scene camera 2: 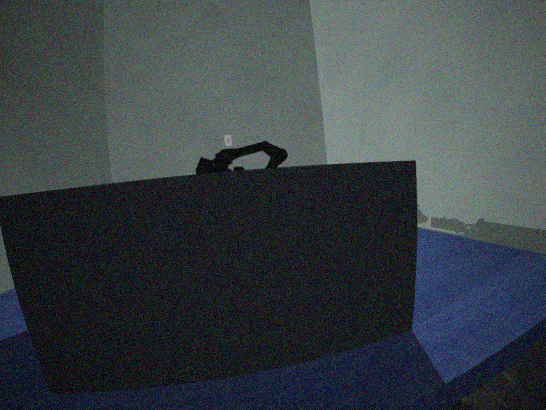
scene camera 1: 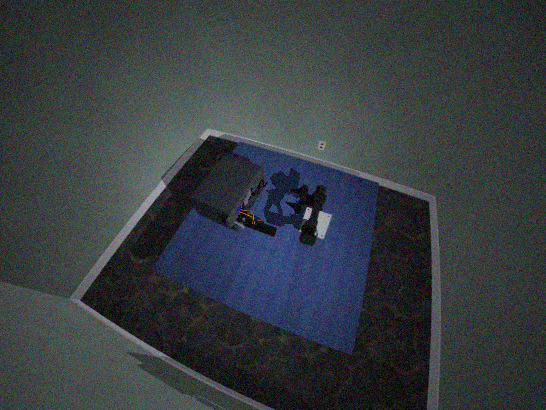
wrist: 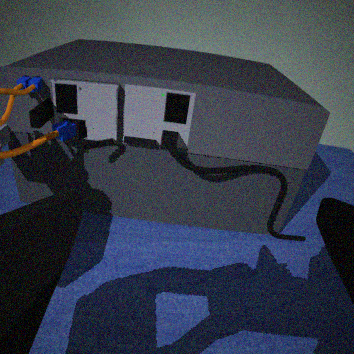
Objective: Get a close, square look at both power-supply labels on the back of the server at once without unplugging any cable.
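Seen in the pictures: gripper, fingertip midpoint: (scene camera 1: pixel 288 196) (wrist: pixel 203 206); arm's base, origin of the base link: (scene camera 1: pixel 309 226).
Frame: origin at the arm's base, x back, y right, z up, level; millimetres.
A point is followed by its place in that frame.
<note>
The grey server (scene camera 1: pixel 228 187) {z 168, x -575, y -46 mm} (wrist: pixel 218 88) {z 168, x -455, y 73 mm} stands on the blue mat (scene camera 1: pixel 263 276) {z -53, x -147, y -419 mm}. In the wrist view its back faces me at a slant from above. Two pale power-supply labels, the left one (wrist: pixel 95 109) {z 129, x -432, y -74 mm} and the right one (wrist: pixel 145 110) {z 131, x -442, y -13 mm}, sit side by side, each with a black socket. A black power cable (wrist: pixel 246 172) {z 60, x -444, y 135 mm} runs from under the right label down to the mat. Orange cables with blue plugs (wrist: pixel 64 130) {z 104, x -414, y -109 mm} are plugged in at the far left. My gripper (wrist: pixel 203 206) {z 194, x -190, y 37 mm} (scene camera 2: pixel 204 166) is open and empty, its dark fingers at both edges of the wrist view. It is short of the server's back.
My arm (scene camera 1: pixel 312 211) {z 337, x -13, y -100 mm} stands on a white base plate (scene camera 1: pixel 325 224) {z 34, x 93, y 41 mm} right of the server. In scene camera 2 the server's dark front (scene camera 2: pixel 239 276) {z 67, x -763, y -6 mm} hides all but the arm's top. Dark floor (scene camera 1: pixel 393 285) surrounds the mat. A wall outlet (scene camera 1: pixel 322 145) is behind.
</note>
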